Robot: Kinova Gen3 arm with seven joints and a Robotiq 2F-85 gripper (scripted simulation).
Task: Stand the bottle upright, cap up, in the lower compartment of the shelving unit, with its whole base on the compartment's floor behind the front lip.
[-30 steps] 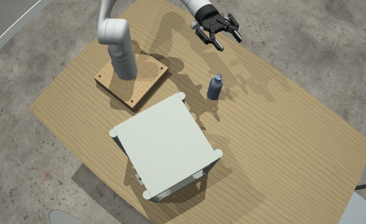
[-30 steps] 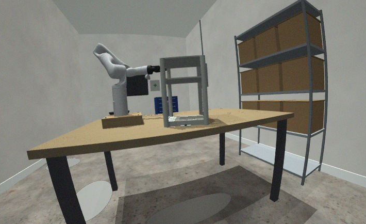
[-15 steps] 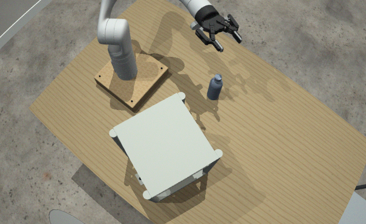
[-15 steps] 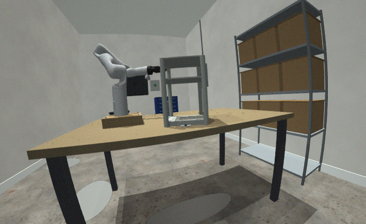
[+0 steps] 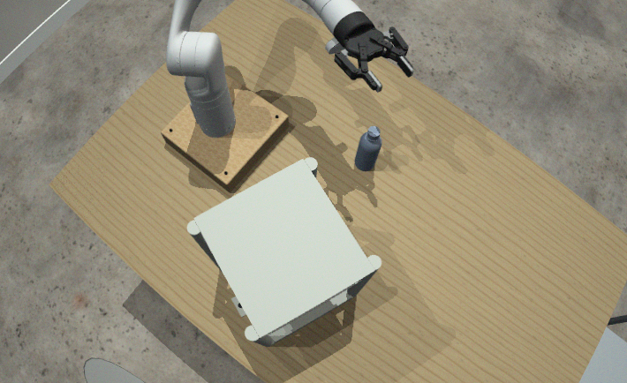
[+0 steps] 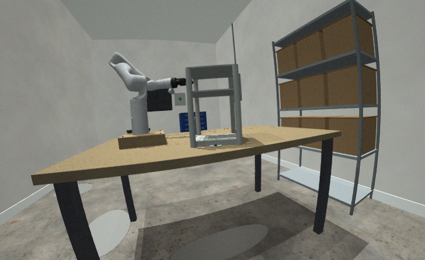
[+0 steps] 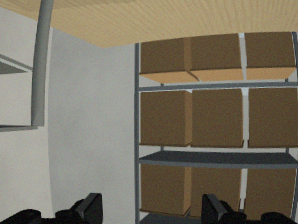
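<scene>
Right now the blue-grey bottle is 28 cm below my hand. From my hand the other things lie so: grey shelving unit (36 cm to the right, 21 cm below, 1 cm behind).
</scene>
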